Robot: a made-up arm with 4 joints. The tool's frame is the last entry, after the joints.
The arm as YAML. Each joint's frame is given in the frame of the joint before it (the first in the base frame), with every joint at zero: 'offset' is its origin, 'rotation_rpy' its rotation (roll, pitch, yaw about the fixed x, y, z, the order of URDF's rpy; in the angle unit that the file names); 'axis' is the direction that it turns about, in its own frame. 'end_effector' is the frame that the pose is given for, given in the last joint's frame.
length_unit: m
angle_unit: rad
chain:
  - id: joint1
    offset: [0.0, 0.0, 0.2]
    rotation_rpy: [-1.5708, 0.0, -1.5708]
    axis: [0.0, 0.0, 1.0]
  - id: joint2
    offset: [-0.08, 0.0, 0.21]
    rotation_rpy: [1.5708, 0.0, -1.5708]
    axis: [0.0, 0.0, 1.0]
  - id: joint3
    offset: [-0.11, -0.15, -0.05]
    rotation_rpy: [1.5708, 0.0, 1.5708]
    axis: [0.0, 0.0, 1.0]
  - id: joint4
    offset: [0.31, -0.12, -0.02]
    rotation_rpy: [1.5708, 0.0, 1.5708]
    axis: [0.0, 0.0, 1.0]
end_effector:
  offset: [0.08, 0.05, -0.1]
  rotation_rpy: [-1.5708, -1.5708, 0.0]
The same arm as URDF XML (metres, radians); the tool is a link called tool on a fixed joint. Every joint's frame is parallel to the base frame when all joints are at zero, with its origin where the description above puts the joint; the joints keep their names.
<robot name="arm">
<joint name="joint1" type="continuous"><parent link="base"/><child link="link1"/><origin xyz="0 0 0.2" rpy="0 0 0"/><axis xyz="1 0 0"/></joint>
<joint name="joint2" type="continuous"><parent link="link1"/><child link="link2"/><origin xyz="0.21 0.08 0" rpy="0 0 0"/><axis xyz="0 1 0"/></joint>
<joint name="joint3" type="continuous"><parent link="link2"/><child link="link3"/><origin xyz="-0.15 -0.05 -0.11" rpy="0 0 0"/><axis xyz="0 0 1"/></joint>
<joint name="joint4" type="continuous"><parent link="link3"/><child link="link4"/><origin xyz="0.31 -0.12 -0.02" rpy="0 0 0"/><axis xyz="1 0 0"/></joint>
<joint name="tool_fixed" type="fixed"><parent link="link4"/><child link="tool"/><origin xyz="-0.1 0.08 0.05" rpy="0 0 0"/></joint>
<link name="base"/>
<link name="link1"/>
<link name="link2"/>
<link name="link3"/>
<link name="link4"/>
<link name="tool"/>
</robot>

